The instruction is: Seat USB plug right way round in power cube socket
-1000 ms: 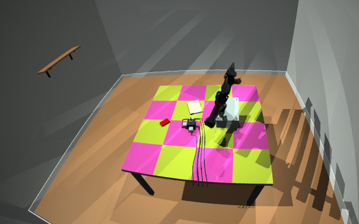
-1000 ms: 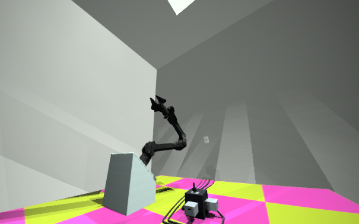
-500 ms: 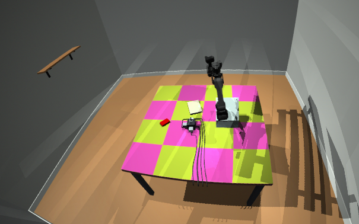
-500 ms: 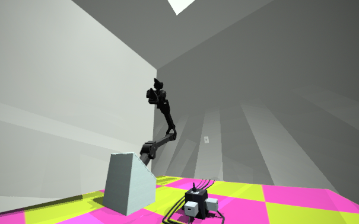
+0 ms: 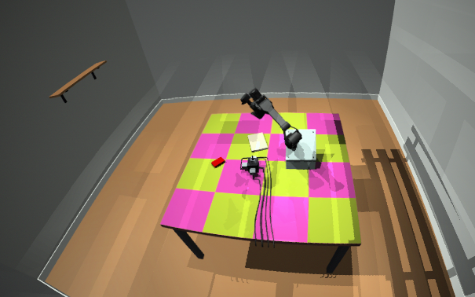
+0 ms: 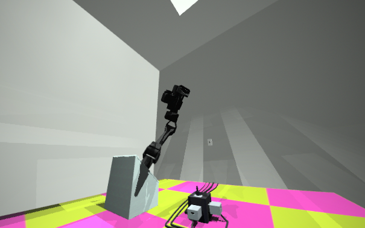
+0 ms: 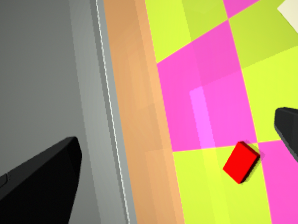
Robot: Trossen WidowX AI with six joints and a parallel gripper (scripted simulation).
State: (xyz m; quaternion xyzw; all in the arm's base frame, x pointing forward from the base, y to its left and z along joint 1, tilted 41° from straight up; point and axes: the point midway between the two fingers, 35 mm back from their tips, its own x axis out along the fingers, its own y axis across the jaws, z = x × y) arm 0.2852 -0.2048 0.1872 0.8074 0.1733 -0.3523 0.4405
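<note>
Right now the USB plug is 2 cm behind my gripper tip, 12 cm to the left of it and 35 cm below it. Also, from my gripper tip: red block: 27 cm ahead, 9 cm to the left, 43 cm below; silver-rimmed socket: 2 cm behind, 12 cm to the left, 37 cm below.
</note>
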